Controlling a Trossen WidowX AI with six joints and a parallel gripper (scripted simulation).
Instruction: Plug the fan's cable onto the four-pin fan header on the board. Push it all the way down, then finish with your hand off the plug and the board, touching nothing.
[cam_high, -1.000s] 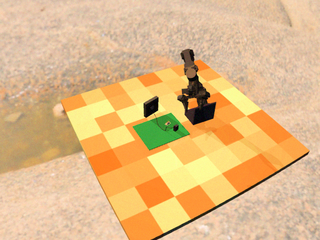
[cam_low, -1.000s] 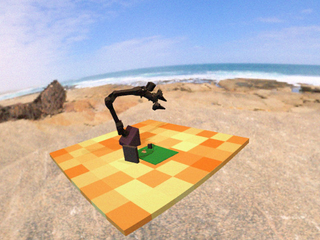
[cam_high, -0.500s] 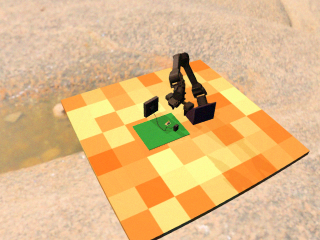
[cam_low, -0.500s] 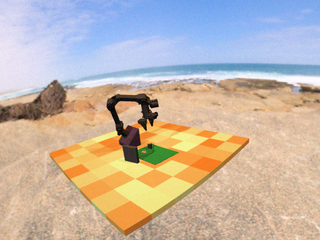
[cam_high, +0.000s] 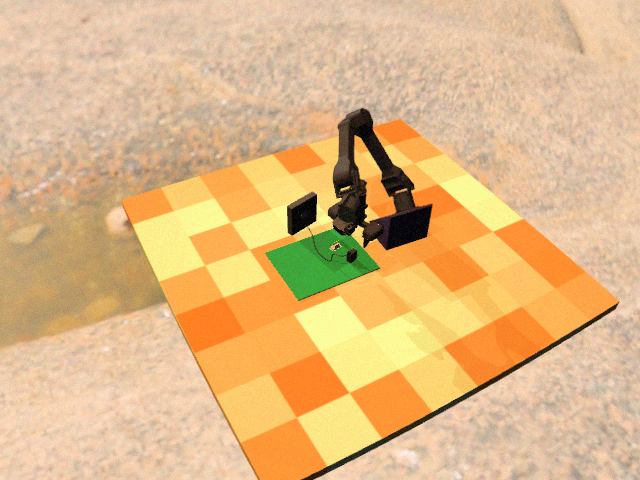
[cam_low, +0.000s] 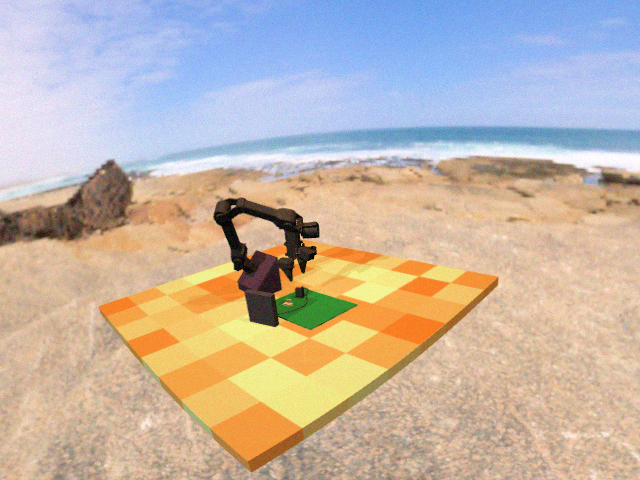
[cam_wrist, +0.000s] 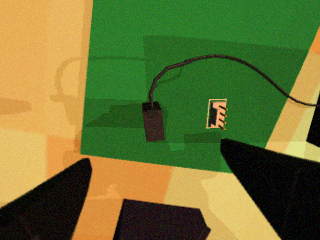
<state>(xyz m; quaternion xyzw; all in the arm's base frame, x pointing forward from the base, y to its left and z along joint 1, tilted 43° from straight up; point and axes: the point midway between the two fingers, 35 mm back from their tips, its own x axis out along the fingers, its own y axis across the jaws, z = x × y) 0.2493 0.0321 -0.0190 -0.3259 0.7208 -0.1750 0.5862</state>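
Right now the dark fan plug is 70 mm below my gripper tip. Round my gripper tip: four-pin fan header (90 mm below, 80 mm to the right, 20 mm ahead); black fan (220 mm to the right, 50 mm ahead, 30 mm below); green board (100 mm below, 90 mm ahead, 50 mm to the right).
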